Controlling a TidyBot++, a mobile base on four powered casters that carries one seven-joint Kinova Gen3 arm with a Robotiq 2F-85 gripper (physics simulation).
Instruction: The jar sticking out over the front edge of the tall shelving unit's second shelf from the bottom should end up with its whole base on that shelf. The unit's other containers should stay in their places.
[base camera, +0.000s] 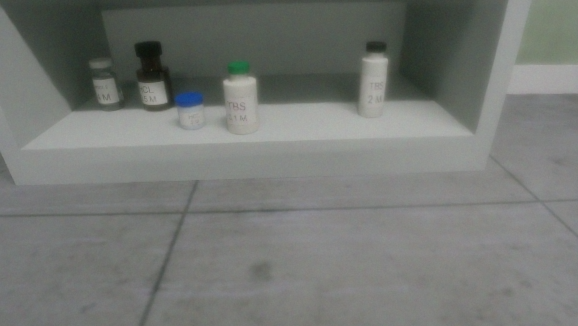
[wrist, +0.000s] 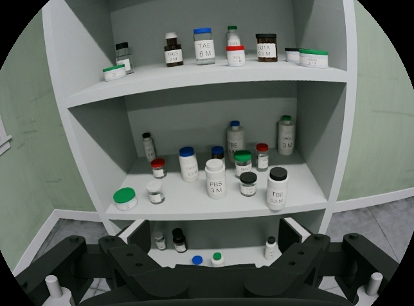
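Frame: origin at the arm's base, x ahead, y left, z up, level; centimetres.
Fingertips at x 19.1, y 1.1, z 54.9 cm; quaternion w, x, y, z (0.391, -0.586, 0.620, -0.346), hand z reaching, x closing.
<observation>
A point is followed by its place in that frame.
The jar at the front edge is a white bottle with a black lid, labelled TBE 0.5 M (wrist: 277, 190). It stands upright at the right front of the second shelf from the bottom (wrist: 165, 212) in the wrist view, and its base reaches over the front edge. My gripper (wrist: 214, 234) is open, with nothing between its fingers. Its fingertips appear below that shelf's front edge in the wrist view, in front of the unit, the right one just below and right of the jar. The jar does not show in the base camera view.
Close by stand a black-lidded jar (wrist: 248, 184), a white PBS bottle (wrist: 215, 180), a green-lidded jar (wrist: 243, 164) and a red-lidded jar (wrist: 262, 157). Side panels (wrist: 336, 145) flank the shelf, with another shelf (wrist: 210, 76) above. A green-capped bottle (base camera: 241, 105) @(x 69.4, y 4.7, z -26.2 cm) stands on the bottom shelf (base camera: 310, 125) @(x 72.4, y -8.2, z -32.0 cm).
</observation>
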